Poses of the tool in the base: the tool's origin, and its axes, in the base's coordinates. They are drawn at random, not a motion.
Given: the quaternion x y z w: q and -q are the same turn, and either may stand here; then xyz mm.
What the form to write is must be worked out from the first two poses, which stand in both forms.
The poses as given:
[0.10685 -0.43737 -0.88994 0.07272 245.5 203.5 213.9]
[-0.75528 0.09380 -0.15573 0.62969 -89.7 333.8 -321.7]
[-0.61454 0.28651 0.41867 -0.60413 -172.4 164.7 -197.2]
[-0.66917 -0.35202 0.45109 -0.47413 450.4 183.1 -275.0]
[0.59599 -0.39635 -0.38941 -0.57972 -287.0 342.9 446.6]
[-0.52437 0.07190 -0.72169 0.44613 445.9 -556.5 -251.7]
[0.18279 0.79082 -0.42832 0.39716 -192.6 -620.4 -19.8]
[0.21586 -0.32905 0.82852 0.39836 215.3 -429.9 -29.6]
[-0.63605 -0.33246 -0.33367 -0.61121 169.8 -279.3 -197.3]
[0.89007 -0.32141 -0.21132 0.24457 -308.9 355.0 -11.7]
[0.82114 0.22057 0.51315 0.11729 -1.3 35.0 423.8]
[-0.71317 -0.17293 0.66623 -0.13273 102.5 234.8 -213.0]
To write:
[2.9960 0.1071 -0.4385 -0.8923 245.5 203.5 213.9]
[1.7793 -0.9722 0.1207 -0.2005 -89.7 333.8 -321.7]
[1.8442 0.7712 -0.3595 -0.5254 -172.4 164.7 -197.2]
[2.1536 0.7600 0.3998 -0.5123 450.4 183.1 -275.0]
[1.9048 -0.7314 0.4864 0.4779 -287.0 342.9 446.6]
[2.2167 -0.5859 0.0803 -0.8064 445.9 -556.5 -251.7]
[2.3248 0.1992 0.8617 -0.4667 -192.6 -620.4 -19.8]
[2.3221 0.2353 -0.3587 0.9033 215.3 -429.9 -29.6]
[1.8264 0.8036 0.4201 0.4216 169.8 -279.3 -197.3]
[2.6474 0.9179 -0.3315 -0.2179 -308.9 355.0 -11.7]
[2.9065 0.8268 0.2221 0.5167 -1.3 35.0 423.8]
[2.8753 0.7195 0.1745 -0.6722 102.5 234.8 -213.0]

